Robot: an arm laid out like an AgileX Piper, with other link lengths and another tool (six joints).
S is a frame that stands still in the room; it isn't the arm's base.
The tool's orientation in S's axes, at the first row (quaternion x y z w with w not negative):
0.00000, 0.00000, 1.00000, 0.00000
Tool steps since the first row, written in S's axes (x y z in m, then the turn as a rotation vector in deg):
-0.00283, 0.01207, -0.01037, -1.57, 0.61, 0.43
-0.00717, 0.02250, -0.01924, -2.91, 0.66, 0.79
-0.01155, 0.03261, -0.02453, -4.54, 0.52, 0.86
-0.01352, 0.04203, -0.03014, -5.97, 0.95, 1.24
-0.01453, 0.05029, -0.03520, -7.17, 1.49, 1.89
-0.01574, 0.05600, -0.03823, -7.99, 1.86, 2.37
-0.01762, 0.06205, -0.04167, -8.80, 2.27, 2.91
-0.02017, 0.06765, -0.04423, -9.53, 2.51, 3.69
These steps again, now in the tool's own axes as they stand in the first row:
0.00283, -0.01207, -0.01037, 1.57, -0.61, 0.43
0.00717, -0.02250, -0.01924, 2.91, -0.66, 0.79
0.01155, -0.03261, -0.02453, 4.54, -0.52, 0.86
0.01352, -0.04203, -0.03014, 5.97, -0.95, 1.24
0.01453, -0.05029, -0.03520, 7.17, -1.49, 1.89
0.01574, -0.05600, -0.03823, 7.99, -1.86, 2.37
0.01762, -0.06205, -0.04167, 8.80, -2.27, 2.91
0.02017, -0.06765, -0.04423, 9.53, -2.51, 3.69

